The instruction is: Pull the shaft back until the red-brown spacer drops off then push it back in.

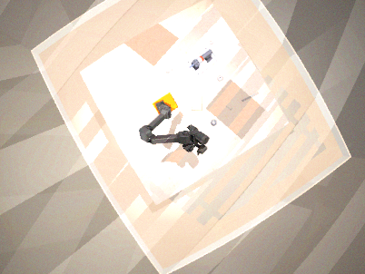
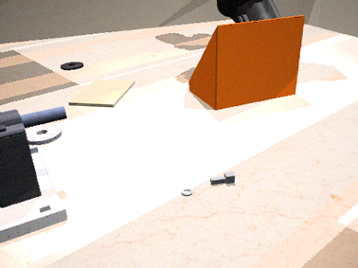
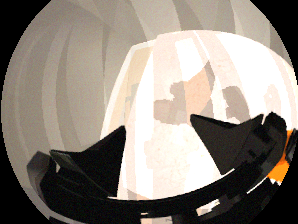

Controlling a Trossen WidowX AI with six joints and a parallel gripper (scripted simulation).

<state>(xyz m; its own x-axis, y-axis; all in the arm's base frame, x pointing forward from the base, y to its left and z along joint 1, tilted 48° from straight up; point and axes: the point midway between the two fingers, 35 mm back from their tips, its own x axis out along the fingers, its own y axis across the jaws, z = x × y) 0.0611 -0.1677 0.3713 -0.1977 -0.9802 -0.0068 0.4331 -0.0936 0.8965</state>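
The blue-grey shaft lies 61 cm to the left of my gripper tip, 35 cm ahead of it and 11 cm below it. The rest, counted from my gripper tip: black ring: 25 cm ahead, 19 cm below, 12 cm to the left; then small grey bolt: 65 cm to the left, 19 cm below, 10 cm ahead; then pale washer: 46 cm to the left, 30 cm ahead, 19 cm below.
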